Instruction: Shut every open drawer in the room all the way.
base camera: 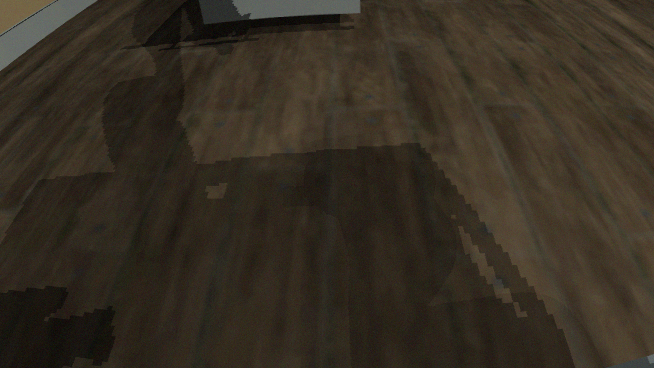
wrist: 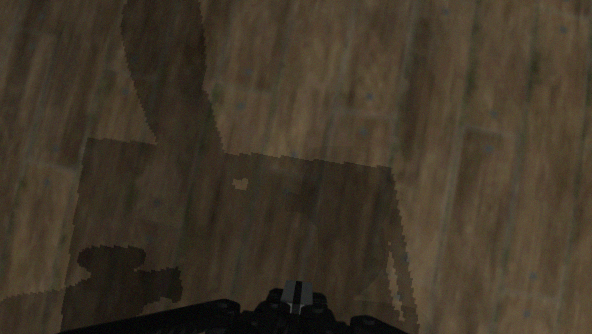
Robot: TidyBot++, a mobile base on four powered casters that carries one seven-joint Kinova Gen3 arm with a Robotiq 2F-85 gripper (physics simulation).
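Frame: origin at the arm's base, x right, y ahead, z up, level; millimetres.
Where they show: gripper, fingertip midpoint: (wrist: pixel 297 300).
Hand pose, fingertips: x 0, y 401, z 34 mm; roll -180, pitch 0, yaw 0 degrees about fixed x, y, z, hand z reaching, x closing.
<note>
After its pixels a point has its place.
The lower part of a pale grey cabinet-like body (base camera: pixel 300 7) @(x -9, y 981, z -336 mm) shows at the top of the base camera view, cut off by the frame edge. I cannot tell whether it has a drawer or how one stands. No open drawer can be made out in either view. My gripper (wrist: pixel 297 300) @(x 0, y 401, z 34 mm) is at the bottom of the wrist view, its fingers together, shut with nothing between them. It points down over the wooden floor (wrist: pixel 450 200) @(x 267, y 473, z -397 mm), apart from the grey body, which does not show in the wrist view.
The wooden floor (base camera: pixel 565 150) @(x 379, y 484, z -396 mm) stretches around the base, with the shadow of the robot and arm across it. A pale strip (base camera: pixel 30 37) @(x -932, y 1250, z -367 mm) borders a tan surface (base camera: pixel 20 11) @(x -943, y 1275, z -281 mm) at the upper left of the base camera view.
</note>
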